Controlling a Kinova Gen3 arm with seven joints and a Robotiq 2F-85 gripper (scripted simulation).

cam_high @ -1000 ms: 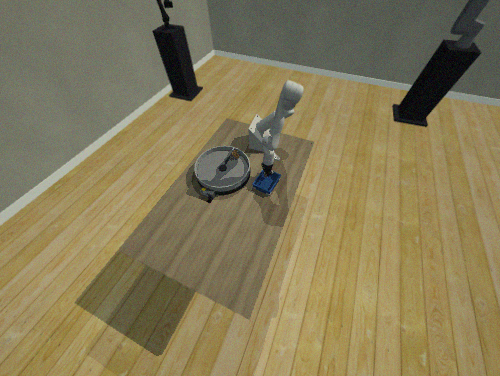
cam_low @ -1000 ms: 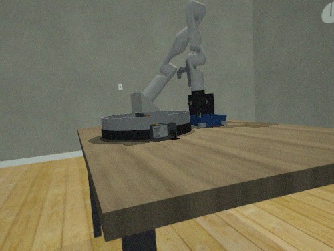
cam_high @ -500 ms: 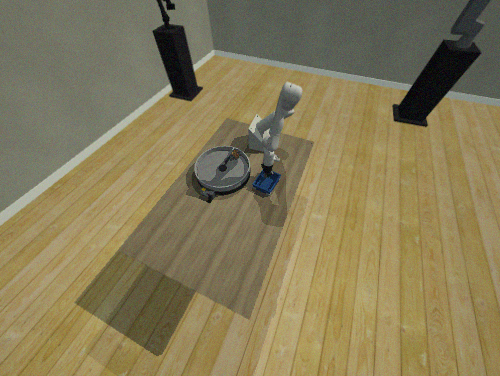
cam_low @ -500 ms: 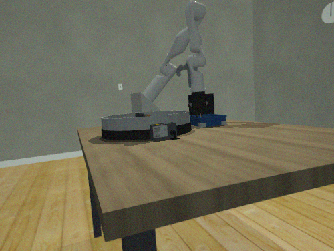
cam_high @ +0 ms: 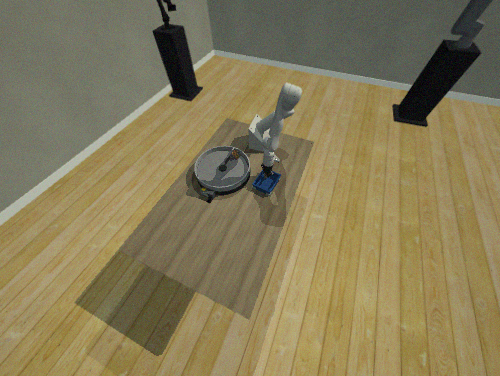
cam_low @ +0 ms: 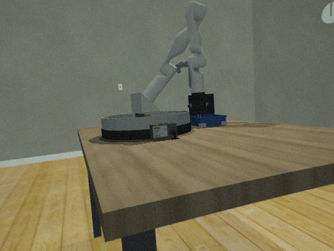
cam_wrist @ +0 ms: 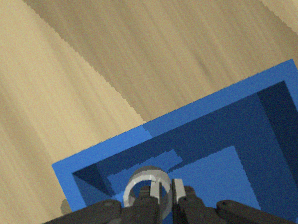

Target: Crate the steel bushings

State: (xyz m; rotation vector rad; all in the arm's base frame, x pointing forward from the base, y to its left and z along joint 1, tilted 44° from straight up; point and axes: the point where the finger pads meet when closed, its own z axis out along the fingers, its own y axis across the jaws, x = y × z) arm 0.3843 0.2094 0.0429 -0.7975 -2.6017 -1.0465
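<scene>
Now: hand 50 mm short of the blue crate, 10 mm to the right of it and 10 mm above it. Round my hand: grey turning table: 340 mm to the right, 80 mm ahead, 10 mm above.
</scene>
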